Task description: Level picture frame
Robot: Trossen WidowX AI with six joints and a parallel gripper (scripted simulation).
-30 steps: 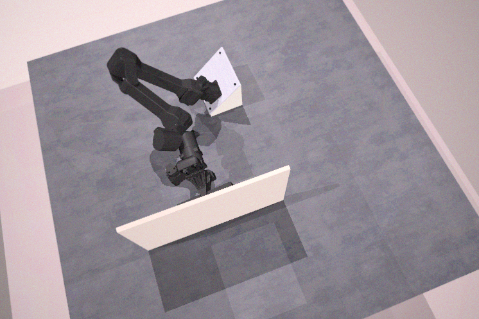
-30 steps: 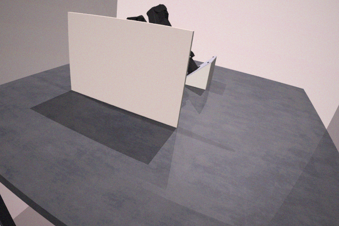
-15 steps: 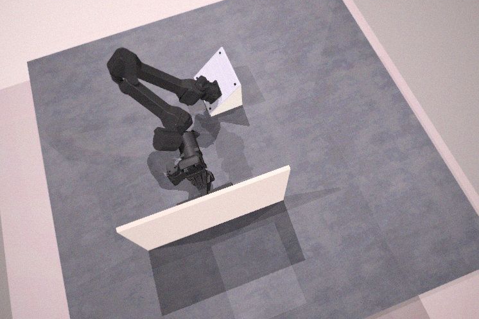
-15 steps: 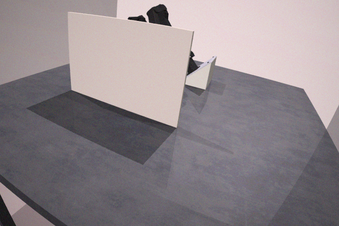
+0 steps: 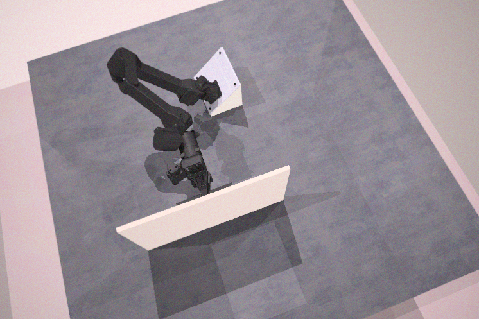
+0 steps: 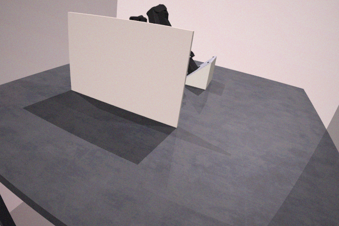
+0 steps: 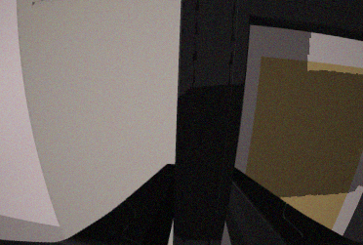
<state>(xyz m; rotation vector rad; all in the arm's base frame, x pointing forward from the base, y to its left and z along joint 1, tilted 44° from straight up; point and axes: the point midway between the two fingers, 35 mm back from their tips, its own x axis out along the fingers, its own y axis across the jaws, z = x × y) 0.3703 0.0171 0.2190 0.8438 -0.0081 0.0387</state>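
My gripper tip is 5 cm above the picture frame. From my gripper tip the other things lie so: wall panel 6 cm below, 2 cm ahead.
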